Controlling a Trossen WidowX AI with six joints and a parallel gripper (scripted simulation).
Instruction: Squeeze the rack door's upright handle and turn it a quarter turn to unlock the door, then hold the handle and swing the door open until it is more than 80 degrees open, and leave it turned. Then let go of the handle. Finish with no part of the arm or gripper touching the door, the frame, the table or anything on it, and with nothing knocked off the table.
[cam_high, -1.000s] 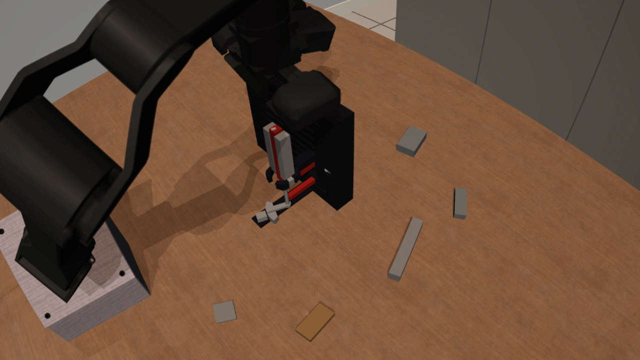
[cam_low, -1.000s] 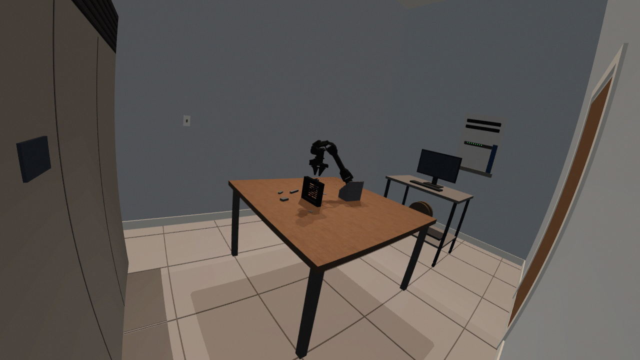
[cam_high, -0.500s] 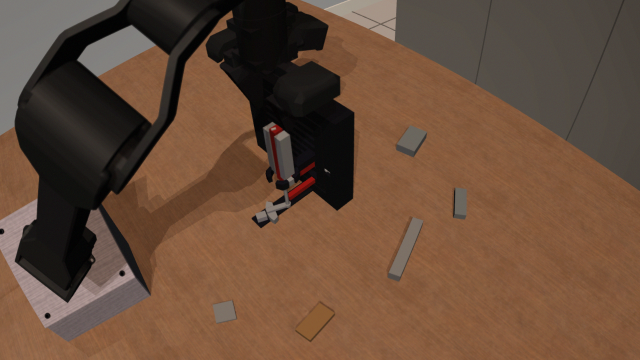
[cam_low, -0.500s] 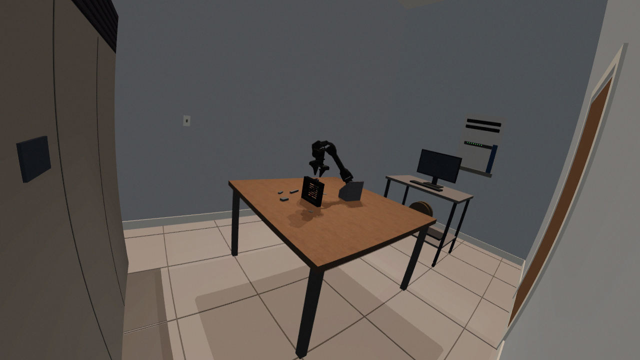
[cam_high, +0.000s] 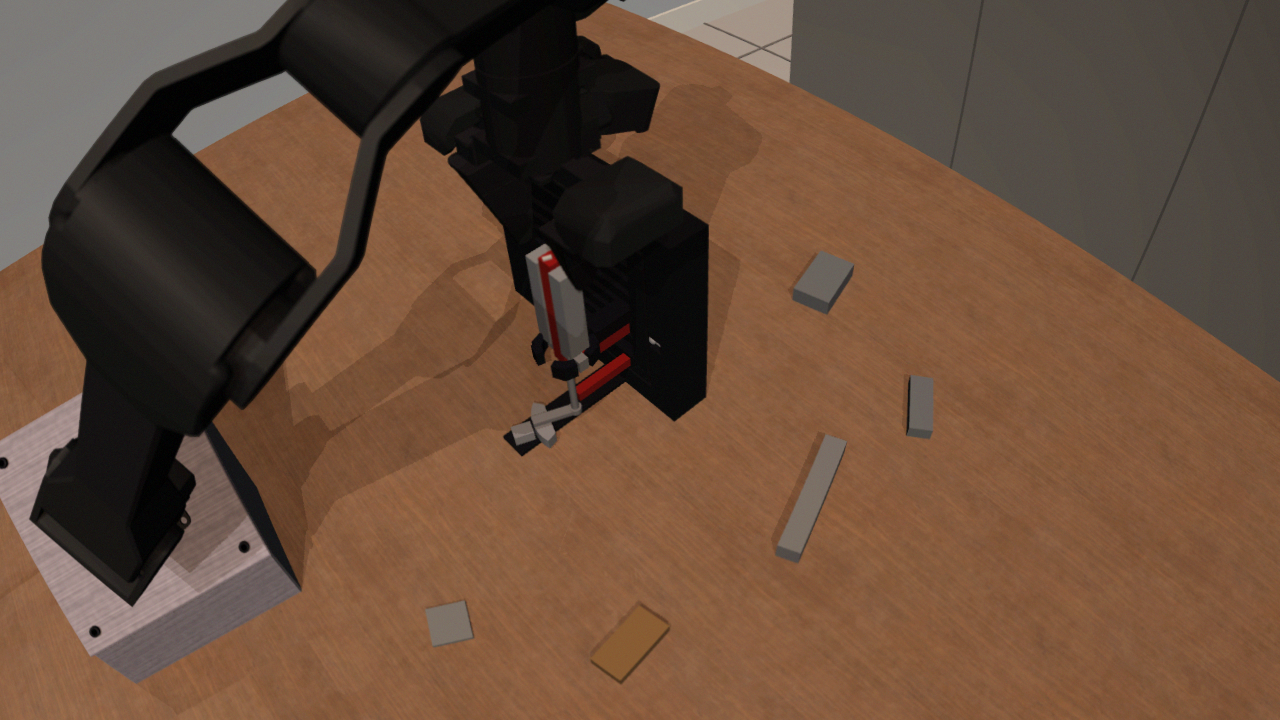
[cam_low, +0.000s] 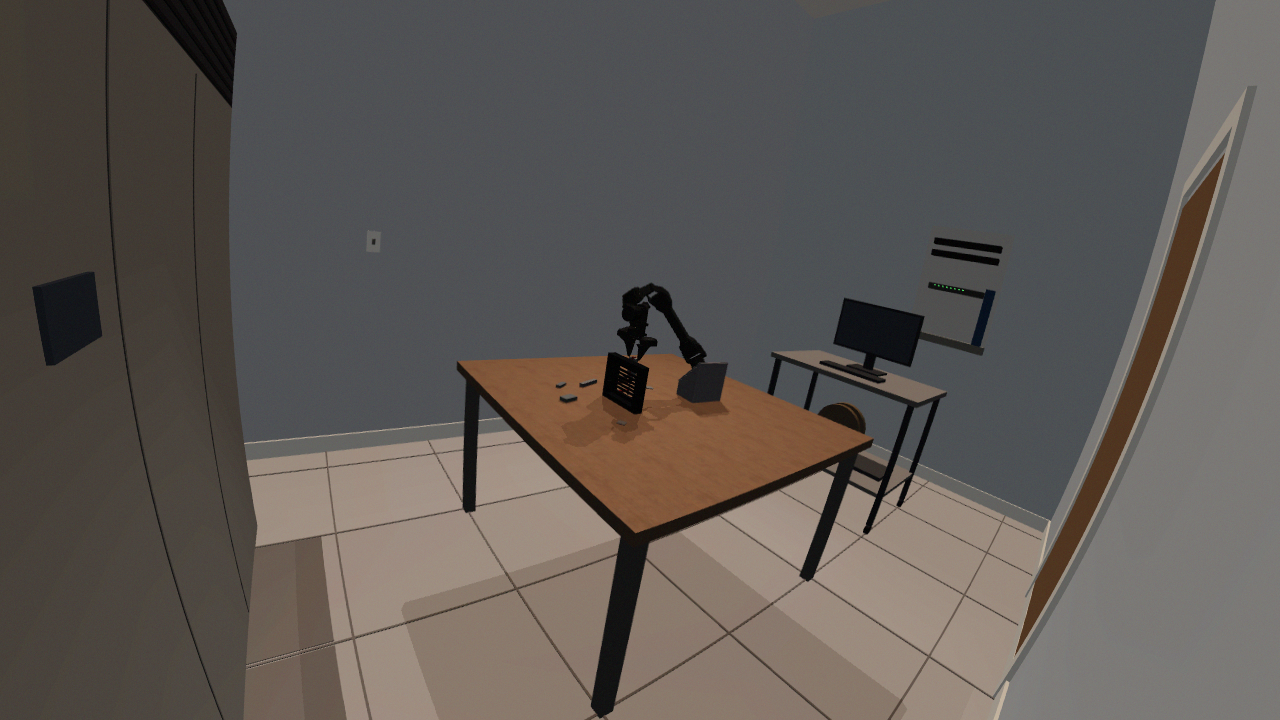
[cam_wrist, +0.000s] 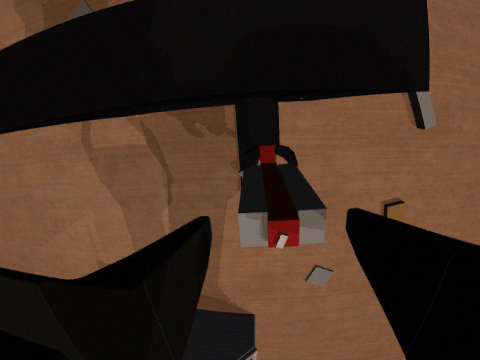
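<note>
Now: gripper tip 10 mm past the handle and 70 mm above it. From my gripper tip the other things lie so: brown tile: 100 mm behind, 170 mm to the right, 160 mm below; then small grey block: 210 mm ahead, 180 mm to the right, 160 mm below; then long grey bar: 80 mm ahead, 180 mm to the right, 160 mm below.
</note>
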